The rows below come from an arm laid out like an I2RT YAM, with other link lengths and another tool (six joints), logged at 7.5 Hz.
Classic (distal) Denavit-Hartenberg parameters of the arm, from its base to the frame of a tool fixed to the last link. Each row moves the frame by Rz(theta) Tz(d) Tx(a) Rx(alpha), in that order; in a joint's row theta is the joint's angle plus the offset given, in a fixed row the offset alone. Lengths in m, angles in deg.
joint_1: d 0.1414; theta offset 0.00; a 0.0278; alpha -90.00
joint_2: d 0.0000; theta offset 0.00; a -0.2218; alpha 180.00
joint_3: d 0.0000; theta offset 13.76; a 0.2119; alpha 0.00
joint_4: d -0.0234; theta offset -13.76; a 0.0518; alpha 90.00
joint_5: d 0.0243; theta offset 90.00; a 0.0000; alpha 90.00
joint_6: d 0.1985; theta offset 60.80; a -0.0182; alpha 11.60
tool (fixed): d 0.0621; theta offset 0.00; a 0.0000; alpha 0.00
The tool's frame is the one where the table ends.
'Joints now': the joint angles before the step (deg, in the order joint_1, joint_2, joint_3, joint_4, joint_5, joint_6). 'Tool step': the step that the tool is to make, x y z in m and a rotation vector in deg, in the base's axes. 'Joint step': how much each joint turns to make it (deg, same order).
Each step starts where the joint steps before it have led.
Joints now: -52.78, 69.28, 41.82, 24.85, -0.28, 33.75
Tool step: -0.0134, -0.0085, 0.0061, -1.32, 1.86, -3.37
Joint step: -0.22, -0.46, 1.28, -1.76, 3.26, -2.13
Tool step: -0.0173, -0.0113, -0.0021, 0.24, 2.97, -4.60
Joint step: 0.00, 0.31, 2.10, -3.59, 4.72, -1.95
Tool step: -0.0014, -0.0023, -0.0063, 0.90, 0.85, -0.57
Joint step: 0.01, 0.64, 0.44, -1.01, 0.59, -0.09
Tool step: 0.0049, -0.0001, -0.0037, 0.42, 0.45, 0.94
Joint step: -0.09, 0.80, 0.35, -0.13, -1.01, -0.21
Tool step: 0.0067, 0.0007, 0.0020, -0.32, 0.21, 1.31
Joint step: -0.01, 0.64, 0.69, 0.14, -1.27, -0.50
